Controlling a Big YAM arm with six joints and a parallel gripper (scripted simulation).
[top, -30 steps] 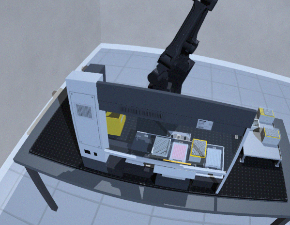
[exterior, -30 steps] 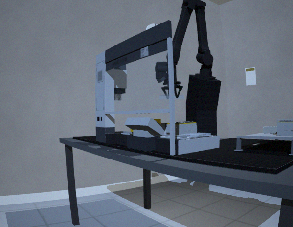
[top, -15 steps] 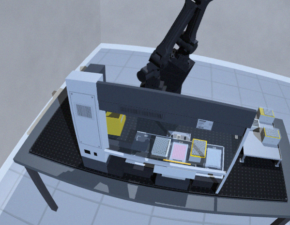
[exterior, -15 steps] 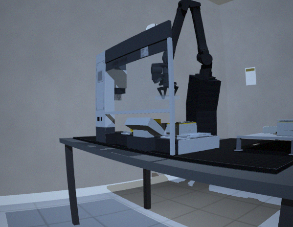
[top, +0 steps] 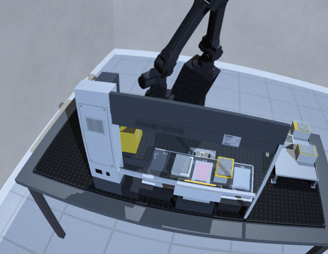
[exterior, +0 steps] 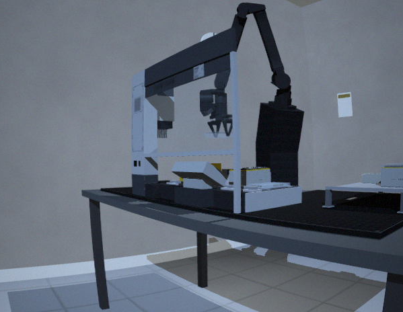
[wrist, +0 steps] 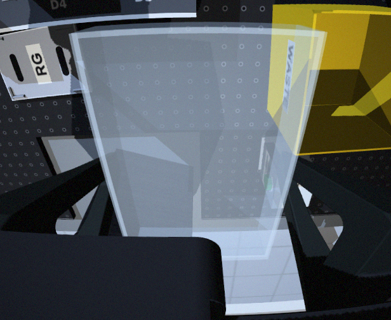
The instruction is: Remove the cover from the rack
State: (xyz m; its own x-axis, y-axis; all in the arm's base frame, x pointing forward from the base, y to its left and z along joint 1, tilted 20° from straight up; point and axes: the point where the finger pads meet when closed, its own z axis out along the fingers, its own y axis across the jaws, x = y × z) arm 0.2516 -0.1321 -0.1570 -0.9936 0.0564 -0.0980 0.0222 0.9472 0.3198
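Now: the yellow waste bin 220 mm below my hand and 180 mm to the right of it. Also, from my hand: resume box: 200 mm below, 170 mm behind, 130 mm to the right; clear cover: right at my hand; reservoir W06: 200 mm below, 160 mm to the left, 160 mm ahead.
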